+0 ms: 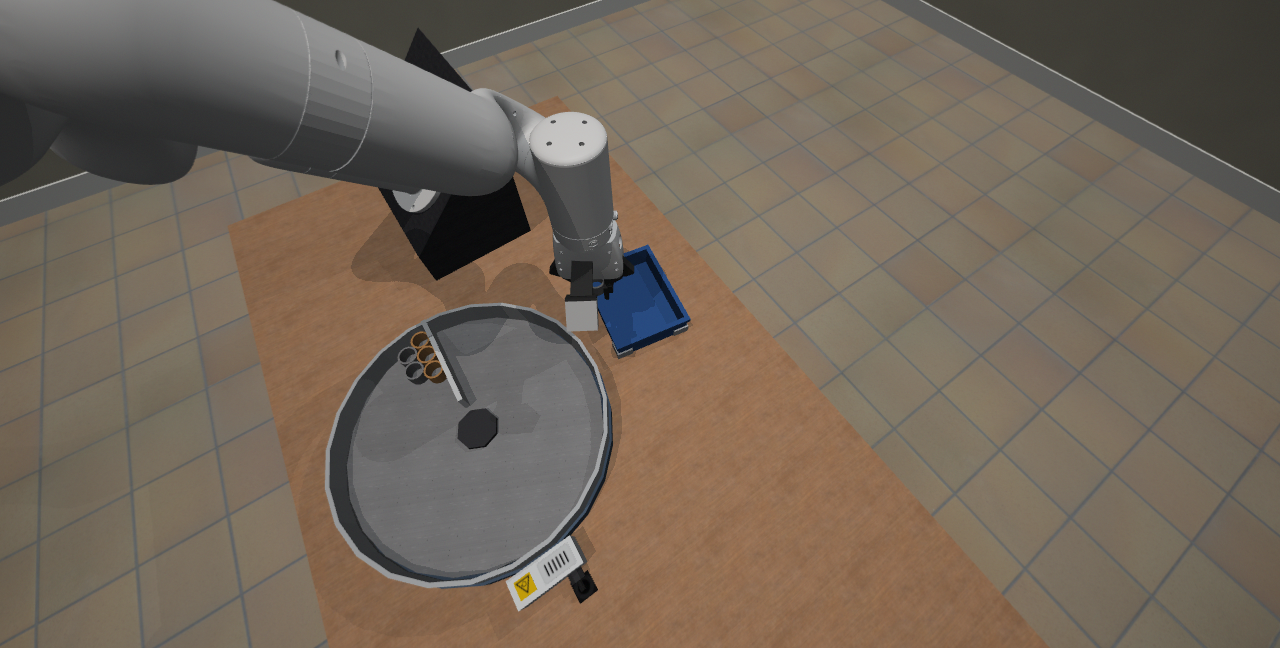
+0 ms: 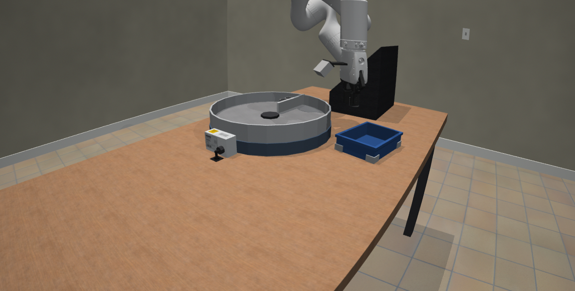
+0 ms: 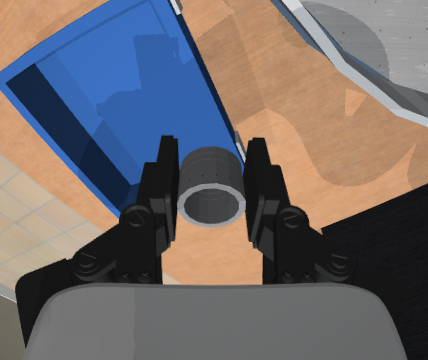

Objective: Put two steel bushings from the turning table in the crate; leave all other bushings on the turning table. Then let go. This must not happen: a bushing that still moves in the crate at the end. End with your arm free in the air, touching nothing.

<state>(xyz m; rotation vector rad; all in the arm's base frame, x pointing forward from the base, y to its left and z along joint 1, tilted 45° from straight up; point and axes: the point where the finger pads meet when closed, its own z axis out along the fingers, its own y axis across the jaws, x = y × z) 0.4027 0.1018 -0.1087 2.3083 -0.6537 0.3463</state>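
Right now the blue crate is 8 cm to the left of my hand and 13 cm below it. From my hand the other things lie so: grey turning table 8 cm ahead, 27 cm to the right, 10 cm below.
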